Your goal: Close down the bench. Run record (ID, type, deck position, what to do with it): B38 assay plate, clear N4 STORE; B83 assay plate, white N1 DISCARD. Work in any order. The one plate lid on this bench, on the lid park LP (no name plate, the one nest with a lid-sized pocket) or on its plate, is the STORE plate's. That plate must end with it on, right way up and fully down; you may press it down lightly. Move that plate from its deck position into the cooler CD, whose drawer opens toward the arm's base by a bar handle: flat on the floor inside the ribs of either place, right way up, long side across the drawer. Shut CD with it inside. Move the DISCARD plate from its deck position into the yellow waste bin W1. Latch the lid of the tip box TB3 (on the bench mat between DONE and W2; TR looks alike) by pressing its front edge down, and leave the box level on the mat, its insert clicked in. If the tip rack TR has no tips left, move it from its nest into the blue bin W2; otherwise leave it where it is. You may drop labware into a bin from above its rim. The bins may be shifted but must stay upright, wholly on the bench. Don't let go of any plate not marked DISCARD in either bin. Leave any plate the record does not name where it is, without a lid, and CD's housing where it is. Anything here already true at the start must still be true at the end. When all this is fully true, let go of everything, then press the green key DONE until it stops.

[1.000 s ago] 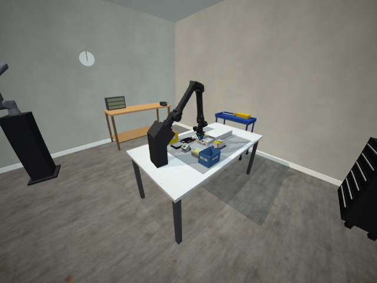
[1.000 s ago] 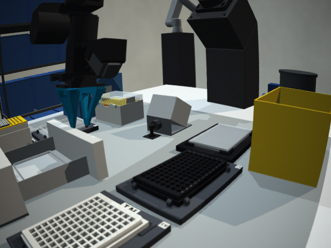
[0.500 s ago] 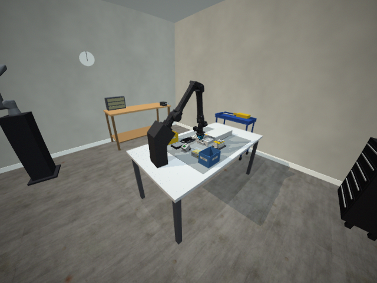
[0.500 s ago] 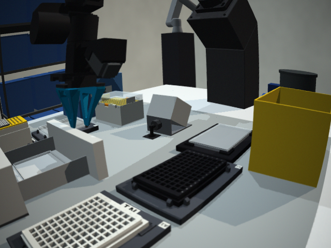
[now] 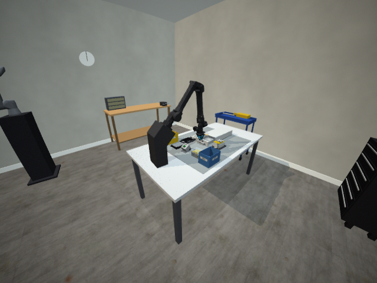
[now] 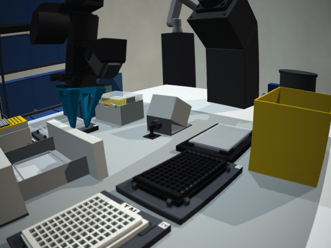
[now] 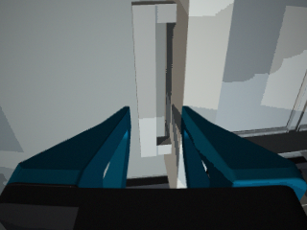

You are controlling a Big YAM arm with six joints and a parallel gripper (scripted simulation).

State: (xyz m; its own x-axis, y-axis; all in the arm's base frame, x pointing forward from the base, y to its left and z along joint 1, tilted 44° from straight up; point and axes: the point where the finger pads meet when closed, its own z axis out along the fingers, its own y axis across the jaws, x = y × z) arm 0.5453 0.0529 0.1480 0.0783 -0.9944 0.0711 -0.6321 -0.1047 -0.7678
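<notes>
Right now my hand is 240 mm past the clear plate lid, 140 mm to the right of it and 60 mm above it. From my hand the other things lie so: black plate 70 mm behind, 190 mm to the left, 60 mm below; then cooler drawer 130 mm ahead, 10 mm to the left, 50 mm below; then clear plate 20 mm behind, 200 mm to the right, 60 mm below.
</notes>
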